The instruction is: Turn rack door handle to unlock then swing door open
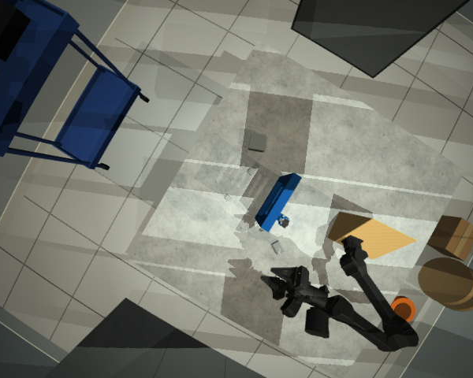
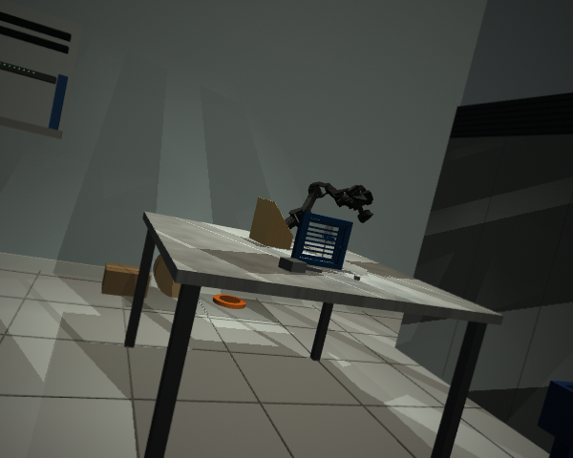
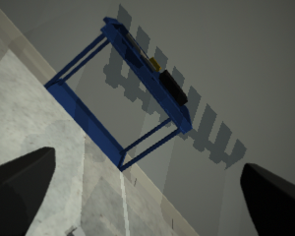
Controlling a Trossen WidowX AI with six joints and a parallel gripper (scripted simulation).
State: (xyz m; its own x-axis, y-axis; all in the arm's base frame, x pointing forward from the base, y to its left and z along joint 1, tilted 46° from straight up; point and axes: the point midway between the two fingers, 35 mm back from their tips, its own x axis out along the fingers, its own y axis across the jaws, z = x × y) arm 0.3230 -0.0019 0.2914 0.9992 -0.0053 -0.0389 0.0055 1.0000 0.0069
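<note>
The grey handle lies 17 cm below my gripper tip, 16 cm to the right of it and 5 cm behind it.
</note>
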